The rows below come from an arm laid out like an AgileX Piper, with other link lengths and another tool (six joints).
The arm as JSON. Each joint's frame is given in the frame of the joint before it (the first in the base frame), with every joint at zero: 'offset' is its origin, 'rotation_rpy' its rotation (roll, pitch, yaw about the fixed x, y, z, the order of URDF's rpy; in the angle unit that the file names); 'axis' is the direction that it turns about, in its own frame. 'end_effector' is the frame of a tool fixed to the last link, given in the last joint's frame.
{
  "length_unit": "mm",
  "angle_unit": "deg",
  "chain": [
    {
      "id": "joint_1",
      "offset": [
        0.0,
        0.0,
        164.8
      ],
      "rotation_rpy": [
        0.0,
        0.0,
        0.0
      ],
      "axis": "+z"
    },
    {
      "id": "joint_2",
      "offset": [
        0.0,
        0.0,
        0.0
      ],
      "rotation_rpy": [
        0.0,
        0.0,
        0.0
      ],
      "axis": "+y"
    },
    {
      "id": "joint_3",
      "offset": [
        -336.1,
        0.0,
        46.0
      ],
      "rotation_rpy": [
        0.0,
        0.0,
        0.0
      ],
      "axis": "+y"
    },
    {
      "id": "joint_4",
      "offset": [
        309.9,
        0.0,
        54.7
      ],
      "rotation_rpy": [
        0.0,
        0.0,
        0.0
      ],
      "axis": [
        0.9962,
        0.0,
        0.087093
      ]
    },
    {
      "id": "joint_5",
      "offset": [
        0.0,
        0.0,
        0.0
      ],
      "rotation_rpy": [
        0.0,
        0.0,
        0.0
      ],
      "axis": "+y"
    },
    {
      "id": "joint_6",
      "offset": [
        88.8,
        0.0,
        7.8
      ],
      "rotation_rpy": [
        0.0,
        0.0,
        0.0
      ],
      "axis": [
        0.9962,
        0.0,
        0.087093
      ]
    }
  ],
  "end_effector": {
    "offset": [
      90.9,
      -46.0,
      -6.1
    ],
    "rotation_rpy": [
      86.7,
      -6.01,
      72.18
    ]
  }
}
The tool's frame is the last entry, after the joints.
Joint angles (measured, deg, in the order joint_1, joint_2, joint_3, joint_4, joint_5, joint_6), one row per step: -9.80, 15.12, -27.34, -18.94, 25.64, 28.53; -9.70, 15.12, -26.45, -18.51, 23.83, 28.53; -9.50, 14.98, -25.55, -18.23, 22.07, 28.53; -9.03, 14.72, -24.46, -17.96, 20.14, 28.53; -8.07, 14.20, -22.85, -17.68, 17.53, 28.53; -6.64, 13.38, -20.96, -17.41, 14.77, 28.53; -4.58, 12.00, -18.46, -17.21, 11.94, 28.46; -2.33, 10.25, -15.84, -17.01, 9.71, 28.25; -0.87, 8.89, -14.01, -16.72, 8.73, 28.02; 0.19, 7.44, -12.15, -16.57, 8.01, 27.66; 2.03, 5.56, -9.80, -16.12, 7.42, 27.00; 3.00, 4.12, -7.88, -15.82, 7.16, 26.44; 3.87, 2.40, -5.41, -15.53, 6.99, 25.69; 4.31, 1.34, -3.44, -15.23, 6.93, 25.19; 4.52, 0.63, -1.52, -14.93, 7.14, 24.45
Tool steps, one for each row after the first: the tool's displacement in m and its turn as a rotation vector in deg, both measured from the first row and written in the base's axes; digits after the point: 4 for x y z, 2 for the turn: 0.0037, 0.0018, -0.0024, 0.10, -0.85, 0.78; 0.0068, 0.0038, -0.0045, 0.06, -1.77, 1.59; 0.0101, 0.0065, -0.0073, 0.01, -2.78, 2.71; 0.0144, 0.0111, -0.0117, -0.11, -4.16, 4.52; 0.0183, 0.0173, -0.0171, -0.22, -5.72, 6.82; 0.0216, 0.0253, -0.0258, -0.37, -7.28, 9.76; 0.0231, 0.0335, -0.0362, -0.50, -8.51, 12.69; 0.0233, 0.0385, -0.0450, -0.43, -8.98, 14.48; 0.0227, 0.0420, -0.0544, -0.61, -9.22, 15.77; 0.0223, 0.0476, -0.0672, -0.69, -9.28, 17.84; 0.0218, 0.0503, -0.0786, -0.85, -9.01, 18.93; 0.0212, 0.0527, -0.0942, -1.18, -8.36, 19.90; 0.0213, 0.0539, -0.1077, -1.26, -7.48, 20.42; 0.0216, 0.0543, -0.1225, -1.54, -6.00, 20.65
